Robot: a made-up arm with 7 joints. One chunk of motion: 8 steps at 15 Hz.
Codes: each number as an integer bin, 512 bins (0 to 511) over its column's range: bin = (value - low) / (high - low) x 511, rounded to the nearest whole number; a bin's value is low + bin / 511 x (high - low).
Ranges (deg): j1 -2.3..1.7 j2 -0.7..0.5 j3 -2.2..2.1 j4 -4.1..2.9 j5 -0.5..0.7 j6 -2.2..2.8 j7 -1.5..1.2
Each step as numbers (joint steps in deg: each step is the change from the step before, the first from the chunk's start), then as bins.
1 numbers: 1.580 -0.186 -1.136 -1.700 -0.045 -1.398 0.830
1 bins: 496 219 126 175 194 82 441
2 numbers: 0.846 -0.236 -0.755 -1.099 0.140 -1.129 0.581
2 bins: 402 198 172 219 273 109 394
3 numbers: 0.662 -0.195 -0.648 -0.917 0.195 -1.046 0.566
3 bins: 378 215 184 232 296 118 391
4 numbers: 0.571 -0.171 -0.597 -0.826 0.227 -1.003 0.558
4 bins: 367 225 190 239 310 122 389
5 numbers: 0.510 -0.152 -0.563 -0.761 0.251 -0.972 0.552
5 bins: 359 233 195 244 320 126 388
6 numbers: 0.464 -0.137 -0.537 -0.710 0.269 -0.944 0.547
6 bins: 353 240 198 247 327 128 387
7 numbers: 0.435 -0.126 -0.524 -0.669 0.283 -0.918 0.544
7 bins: 349 244 199 250 333 131 387
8 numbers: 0.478 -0.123 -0.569 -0.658 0.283 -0.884 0.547
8 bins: 355 246 194 251 333 134 387
